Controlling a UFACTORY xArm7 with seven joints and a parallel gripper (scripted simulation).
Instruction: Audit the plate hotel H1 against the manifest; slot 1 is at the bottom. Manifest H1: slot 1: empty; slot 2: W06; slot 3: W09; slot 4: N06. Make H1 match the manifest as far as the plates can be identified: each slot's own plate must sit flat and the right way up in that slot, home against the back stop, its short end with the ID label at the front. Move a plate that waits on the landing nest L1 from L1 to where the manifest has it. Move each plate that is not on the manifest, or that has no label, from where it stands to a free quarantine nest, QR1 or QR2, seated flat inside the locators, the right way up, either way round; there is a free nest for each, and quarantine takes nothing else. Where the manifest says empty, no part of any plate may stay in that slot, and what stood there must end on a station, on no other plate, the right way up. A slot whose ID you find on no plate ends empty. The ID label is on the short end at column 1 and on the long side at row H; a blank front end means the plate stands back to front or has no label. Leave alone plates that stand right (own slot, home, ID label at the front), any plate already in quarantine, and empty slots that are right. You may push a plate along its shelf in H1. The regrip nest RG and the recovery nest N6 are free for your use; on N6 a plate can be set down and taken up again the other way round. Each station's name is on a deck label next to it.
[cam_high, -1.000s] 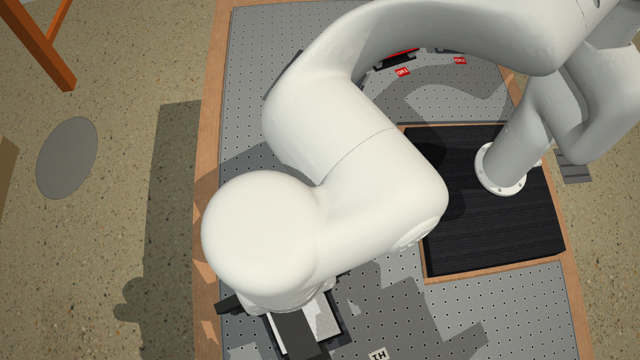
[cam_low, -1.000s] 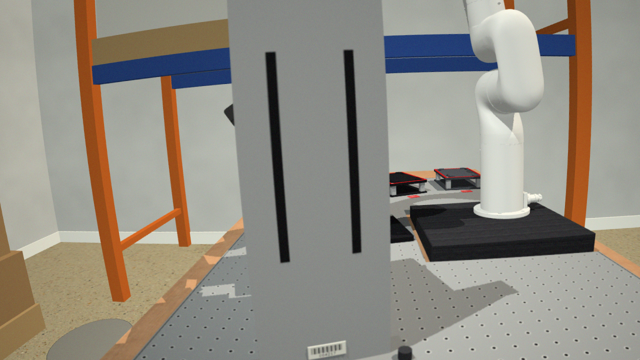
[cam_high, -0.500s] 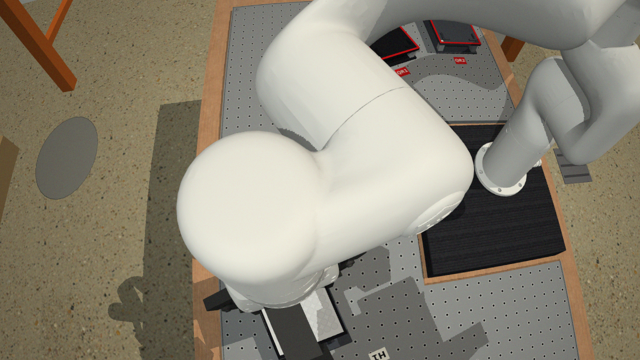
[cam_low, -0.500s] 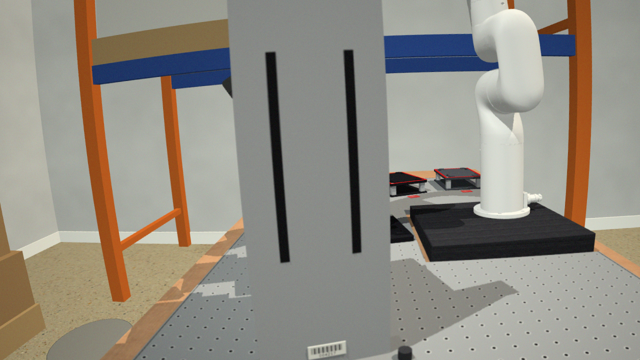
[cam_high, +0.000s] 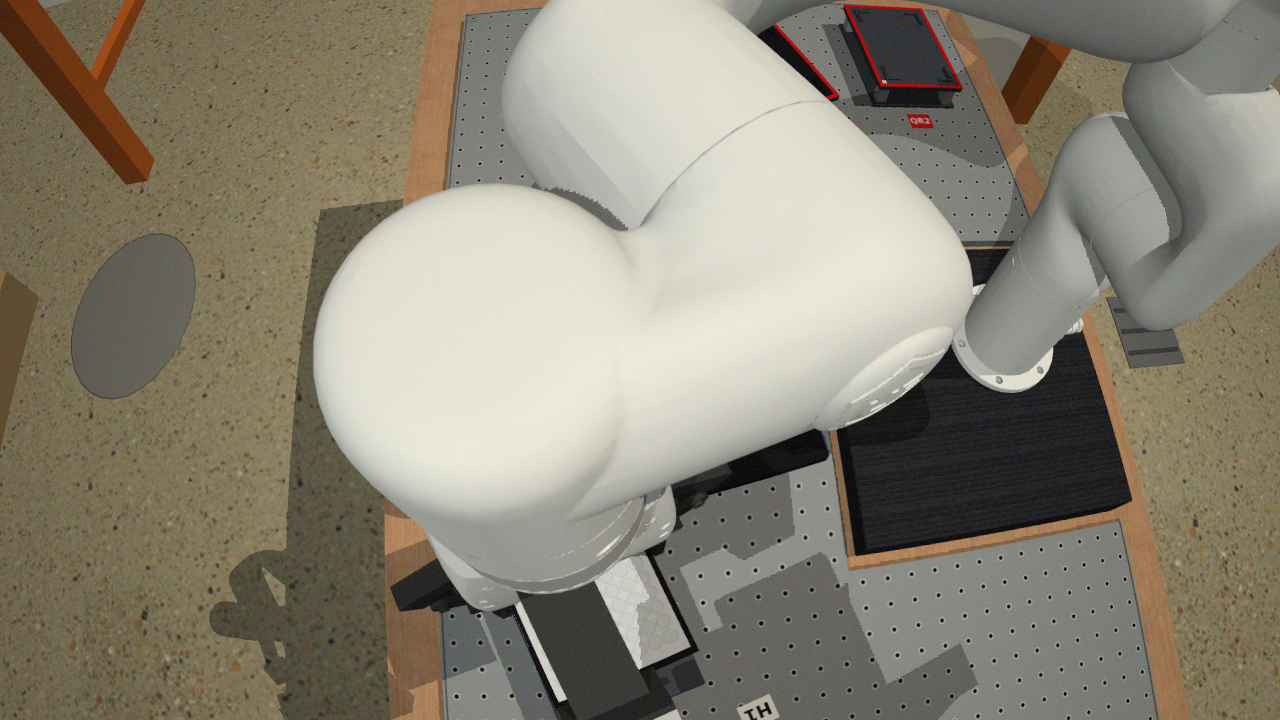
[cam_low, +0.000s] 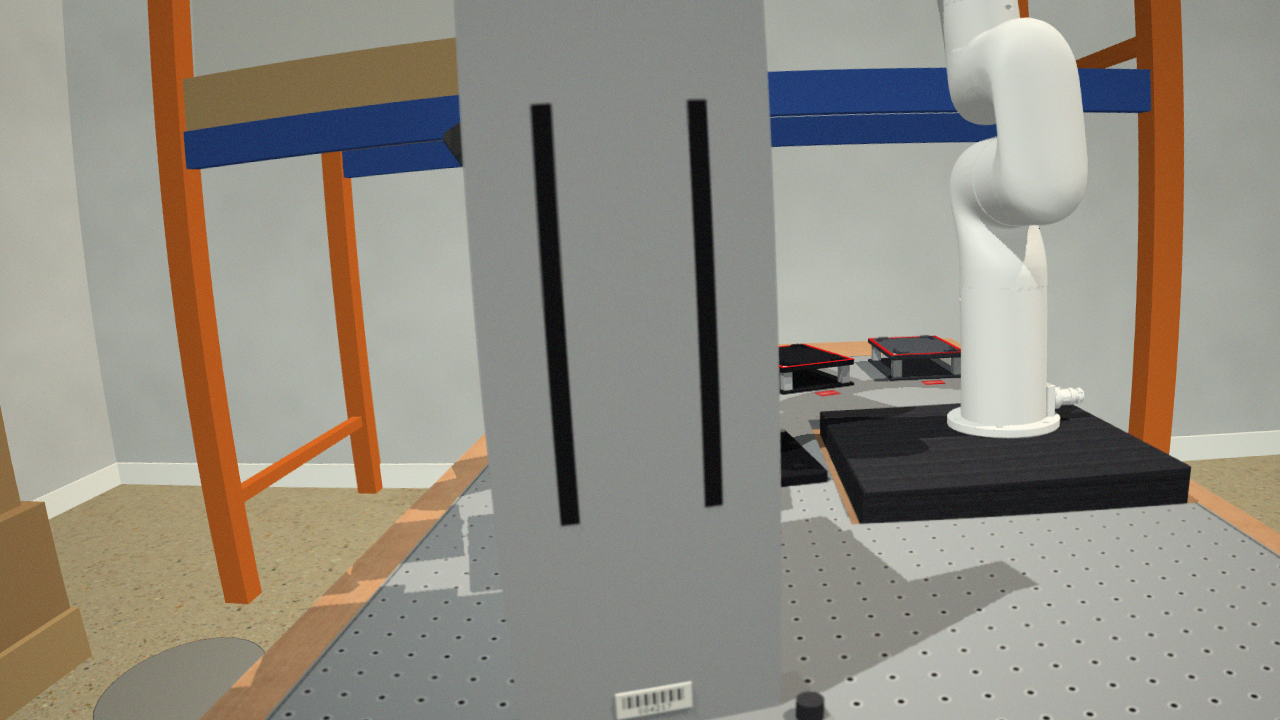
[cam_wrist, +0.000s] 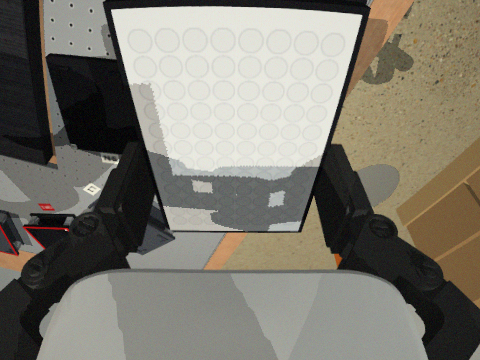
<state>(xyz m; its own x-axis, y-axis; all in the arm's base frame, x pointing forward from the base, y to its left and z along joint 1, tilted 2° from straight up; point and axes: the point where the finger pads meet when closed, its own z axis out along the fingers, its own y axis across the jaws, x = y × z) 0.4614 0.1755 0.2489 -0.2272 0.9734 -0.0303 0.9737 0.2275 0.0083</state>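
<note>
My gripper is now 31 cm past the quarantine nest QR1, 57 cm to the left of it and 23 cm above it. The rest, counted from my hand: white well plate: 1 cm to the left, 1 cm below; then plate hotel H1: 5 cm behind, 27 cm to the left, 7 cm below; then regrip nest RG: 2 cm to the left, 21 cm below.
</note>
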